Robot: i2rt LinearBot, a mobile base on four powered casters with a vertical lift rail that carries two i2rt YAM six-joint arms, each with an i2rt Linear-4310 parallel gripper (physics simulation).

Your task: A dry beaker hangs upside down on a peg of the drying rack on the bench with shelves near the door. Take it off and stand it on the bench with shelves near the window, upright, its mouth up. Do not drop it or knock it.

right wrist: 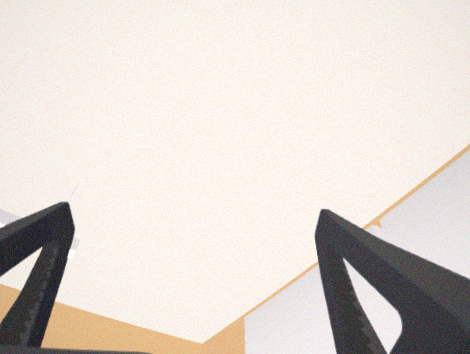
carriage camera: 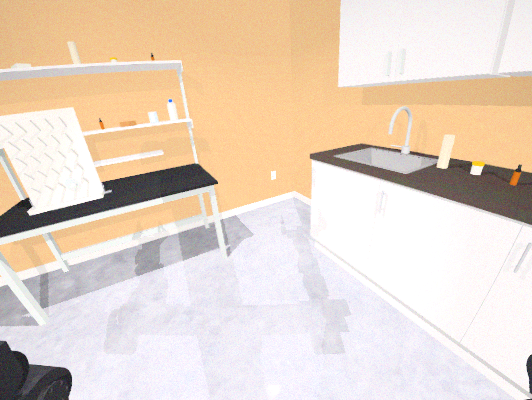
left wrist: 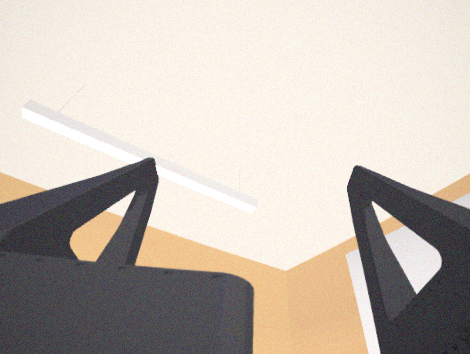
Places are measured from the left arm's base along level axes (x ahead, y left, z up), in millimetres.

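Pixels of known places: left gripper, fingertip midpoint: (left wrist: pixel 251 172); right gripper, fingertip midpoint: (right wrist: pixel 196 219).
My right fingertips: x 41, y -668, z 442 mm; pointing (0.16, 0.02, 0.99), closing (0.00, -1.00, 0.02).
Ahead of a thing's pixels: the offset from my right fingertips to its middle. "spot": to the spot under its first point. Level surfaces: height alone.
The white drying rack (carriage camera: pixel 55 156), a tilted board with rows of pegs, stands on the black-topped bench with shelves {dz -554 mm} (carriage camera: pixel 155 184) at the left of the carriage view. A faint, clear shape (carriage camera: pixel 70 183) low on the rack may be the beaker; it is too small and pale to be sure. The other bench with shelves does not show. My left gripper (left wrist: pixel 251 172) is open and empty, pointing up towards the ceiling, well away from the rack. My right gripper (right wrist: pixel 196 219) is also open and empty, pointing up towards the ceiling.
Bottles and small containers stand on the bench's upper shelves (carriage camera: pixel 140 128). At the right is a white cabinet run with a dark counter (carriage camera: pixel 455 192), holding a sink (carriage camera: pixel 385 159), a tap {spot: dx +1371, dy -603, dz -255 mm} (carriage camera: pixel 409 131) and an orange bottle {spot: dx +718, dy -732, dz -366 mm} (carriage camera: pixel 515 176). Wall cabinets (carriage camera: pixel 425 40) hang above.
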